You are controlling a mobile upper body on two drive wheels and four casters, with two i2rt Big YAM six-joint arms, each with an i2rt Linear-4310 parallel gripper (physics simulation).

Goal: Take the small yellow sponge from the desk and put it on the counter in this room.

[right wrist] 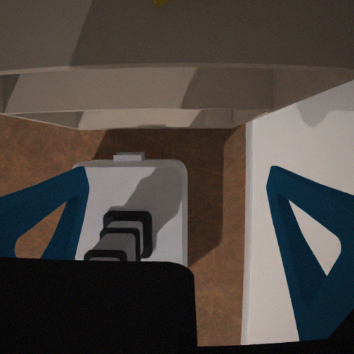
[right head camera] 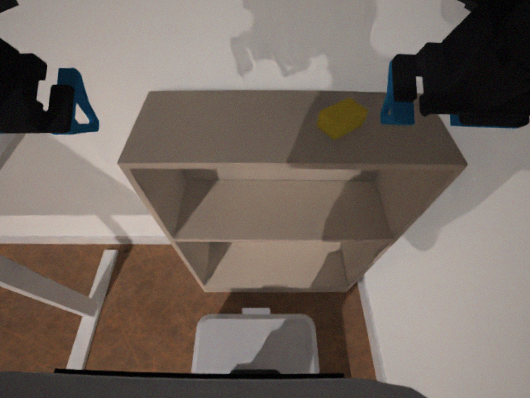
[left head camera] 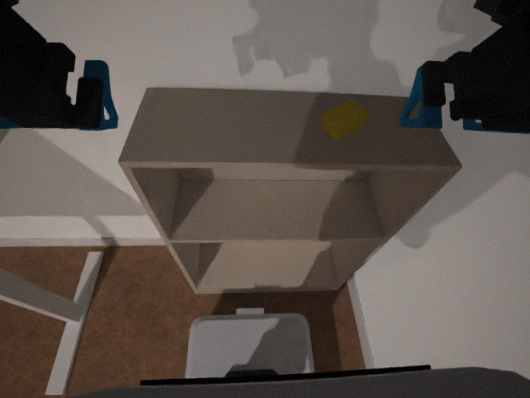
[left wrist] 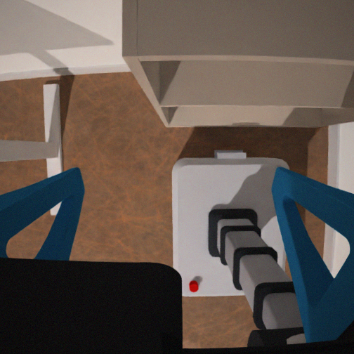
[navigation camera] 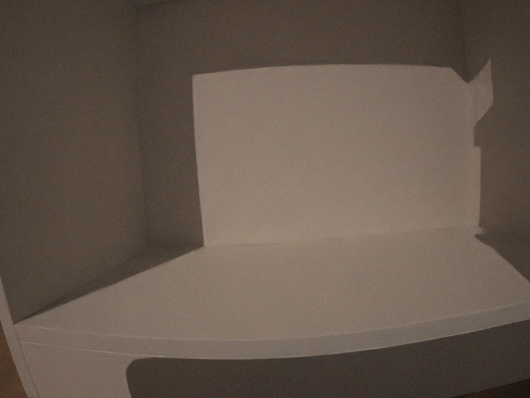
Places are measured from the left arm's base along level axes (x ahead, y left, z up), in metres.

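Pixels of known places: left gripper, fingertip midpoint: (right head camera: 61,126) (left head camera: 76,122); right gripper, fingertip midpoint: (right head camera: 416,119) (left head camera: 433,123).
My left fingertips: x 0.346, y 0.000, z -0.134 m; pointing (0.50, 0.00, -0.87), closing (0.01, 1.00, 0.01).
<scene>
For each thing: its top centre in the pictures, then the offset to it from my left fingertips. "spot": a spot on its surface instead. Level surfaces: height alone.
- small yellow sponge, middle of its top: (right head camera: 344,110) (left head camera: 347,112) dx +0.263, dy -0.448, dz -0.171 m
- grey-brown two-compartment shelf unit, surface spot: (left head camera: 215,125) (right head camera: 212,126) spot: dx +0.257, dy -0.129, dz -0.216 m
- pale horizontal board, its level: dz -1.176 m
A small yellow sponge (left head camera: 345,120) (right head camera: 342,118) lies on the top of a grey-brown two-compartment shelf unit (left head camera: 215,125) (right head camera: 215,125) (left wrist: 240,30), right of its middle. A sliver of the sponge (right wrist: 159,2) shows at the top edge of the right wrist view. My right gripper (left head camera: 452,126) (right head camera: 433,122) (right wrist: 177,176) is open and empty, to the right of the sponge and apart from it. My left gripper (left head camera: 55,125) (left wrist: 177,178) is open and empty, off to the left of the unit. I cannot tell which surface is the counter.
White walls stand behind and right of the unit. A white leg frame (left head camera: 74,325) (right head camera: 90,325) stands on the brown floor at the left. My pale base (left head camera: 250,340) (right head camera: 255,340) (left wrist: 195,200) is before the unit. The navigation camera shows a pale horizontal board (navigation camera: 280,285).
</scene>
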